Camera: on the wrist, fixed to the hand. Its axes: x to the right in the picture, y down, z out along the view.
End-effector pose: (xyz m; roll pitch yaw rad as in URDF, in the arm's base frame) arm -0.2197 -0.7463 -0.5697 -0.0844 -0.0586 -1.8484
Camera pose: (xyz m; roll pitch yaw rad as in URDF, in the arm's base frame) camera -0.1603 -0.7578 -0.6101 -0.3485 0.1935 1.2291
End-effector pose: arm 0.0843 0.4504 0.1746 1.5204 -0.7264 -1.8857
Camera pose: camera 0.1348 0.4829 0.2156 -2.0518 0.6515 1.0886
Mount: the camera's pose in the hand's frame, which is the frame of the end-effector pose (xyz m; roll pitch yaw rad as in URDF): -0.0076 0.0634 -0.0348 -0.4297 0.1292 3.0669
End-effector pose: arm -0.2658 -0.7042 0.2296 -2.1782 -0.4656 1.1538
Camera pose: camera -0.2035 -0.7234 0.1974 1.8262 0.4473 -1.8229
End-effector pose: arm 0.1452 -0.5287 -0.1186 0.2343 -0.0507 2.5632
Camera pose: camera 0.1126 -0.5907 -0.1381 -0.6700 0.1588 -0.6818
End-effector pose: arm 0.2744 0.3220 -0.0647 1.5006 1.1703 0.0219
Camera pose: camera 0.3266 0.3623 -0.0340 -1.5632 -1.2108 2.7741
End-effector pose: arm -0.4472 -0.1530 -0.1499 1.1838 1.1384 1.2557
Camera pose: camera -0.4888 -0.0993 -0.1239 -1.2854 -1.1343 -2.2416
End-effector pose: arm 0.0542 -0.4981 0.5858 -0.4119 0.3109 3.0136
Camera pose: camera 0.0731 -0.5451 0.5336 -0.0091 -0.1626 -0.1444
